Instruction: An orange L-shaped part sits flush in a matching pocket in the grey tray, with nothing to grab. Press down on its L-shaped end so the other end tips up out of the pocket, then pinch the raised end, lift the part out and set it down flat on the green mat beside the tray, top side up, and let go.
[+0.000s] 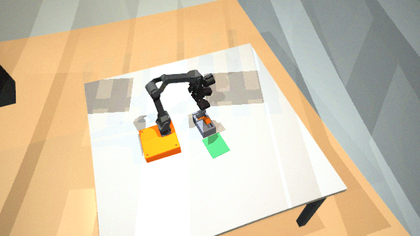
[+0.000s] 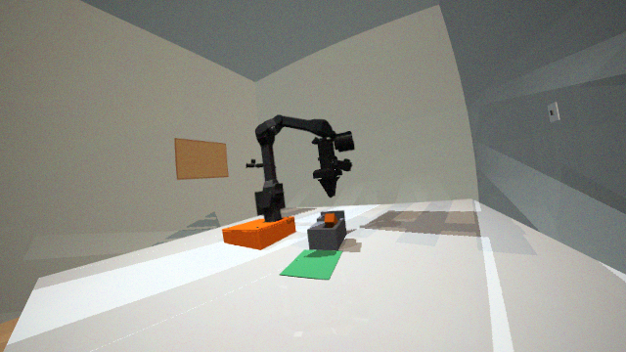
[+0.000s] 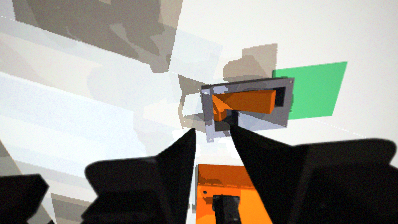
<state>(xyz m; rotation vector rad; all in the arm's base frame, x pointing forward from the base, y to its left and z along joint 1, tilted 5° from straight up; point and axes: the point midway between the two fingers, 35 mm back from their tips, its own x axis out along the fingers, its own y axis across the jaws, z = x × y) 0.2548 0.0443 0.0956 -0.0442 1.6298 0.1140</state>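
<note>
The orange L-shaped part lies 100 mm below my gripper tip and 40 mm to the right of it. From my gripper tip the other things lie so: green mat: 220 mm to the right, 160 mm below, 20 mm ahead.
</note>
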